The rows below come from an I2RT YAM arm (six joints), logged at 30 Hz.
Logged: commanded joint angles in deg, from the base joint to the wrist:
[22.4 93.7 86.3 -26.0 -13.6 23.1]
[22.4 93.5 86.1 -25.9 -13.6 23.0]
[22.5 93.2 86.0 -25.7 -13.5 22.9]
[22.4 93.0 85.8 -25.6 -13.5 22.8]
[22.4 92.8 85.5 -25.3 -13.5 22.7]
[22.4 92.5 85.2 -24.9 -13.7 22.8]
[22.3 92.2 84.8 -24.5 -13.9 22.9]
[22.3 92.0 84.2 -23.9 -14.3 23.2]
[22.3 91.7 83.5 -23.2 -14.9 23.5]
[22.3 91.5 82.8 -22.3 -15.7 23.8]
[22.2 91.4 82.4 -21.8 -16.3 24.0]
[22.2 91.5 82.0 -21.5 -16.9 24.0]
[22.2 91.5 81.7 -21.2 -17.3 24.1]
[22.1 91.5 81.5 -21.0 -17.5 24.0]
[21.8 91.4 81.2 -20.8 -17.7 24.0]
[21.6 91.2 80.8 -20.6 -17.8 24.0]
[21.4 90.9 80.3 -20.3 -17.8 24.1]
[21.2 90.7 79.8 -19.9 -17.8 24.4]
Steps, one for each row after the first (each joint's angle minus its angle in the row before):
[0.0 -0.2 -0.2 0.1 0.0 -0.1]
[0.1 -0.3 -0.1 0.2 0.1 -0.1]
[-0.1 -0.2 -0.2 0.1 0.0 -0.1]
[0.0 -0.2 -0.3 0.3 0.0 -0.1]
[0.0 -0.3 -0.3 0.4 -0.2 0.1]
[-0.1 -0.3 -0.4 0.4 -0.2 0.1]
[0.0 -0.2 -0.6 0.6 -0.4 0.3]
[0.0 -0.3 -0.7 0.7 -0.6 0.3]
[0.0 -0.2 -0.7 0.9 -0.8 0.3]
[-0.1 -0.1 -0.4 0.5 -0.6 0.2]
[0.0 0.1 -0.4 0.3 -0.6 0.0]
[0.0 0.0 -0.3 0.3 -0.4 0.1]
[-0.1 0.0 -0.2 0.2 -0.2 -0.1]
[-0.3 -0.1 -0.3 0.2 -0.2 0.0]
[-0.2 -0.2 -0.4 0.2 -0.1 0.0]
[-0.2 -0.3 -0.5 0.3 0.0 0.1]
[-0.2 -0.2 -0.5 0.4 0.0 0.3]

